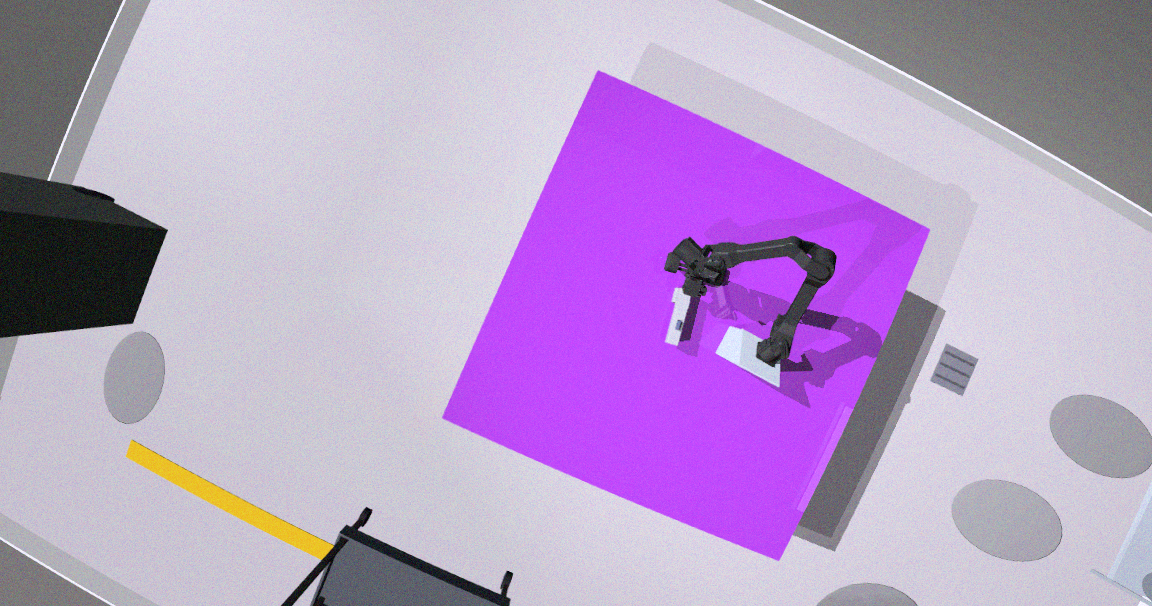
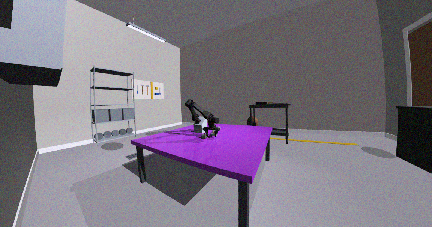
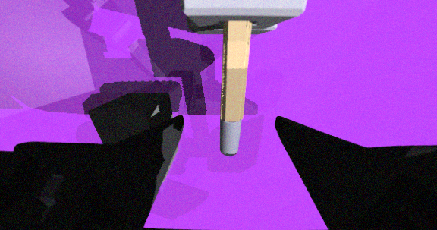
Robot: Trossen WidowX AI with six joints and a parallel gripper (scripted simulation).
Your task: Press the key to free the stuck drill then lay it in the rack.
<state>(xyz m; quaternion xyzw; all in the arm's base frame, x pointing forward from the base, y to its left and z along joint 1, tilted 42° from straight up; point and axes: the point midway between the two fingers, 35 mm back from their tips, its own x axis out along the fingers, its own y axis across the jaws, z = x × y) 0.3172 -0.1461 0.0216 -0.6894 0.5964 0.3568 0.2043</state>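
Now: gripper tip 20 mm past the slim drill, 50 mm to the right of it and 30 mm below it. From my gripper tip the other things lie so: rack 70 mm behind, 30 mm to the right, 10 mm above; dark key 50 mm behind, 180 mm to the left, 40 mm above; pale grey block 40 mm behind, 150 mm to the left, 30 mm above.
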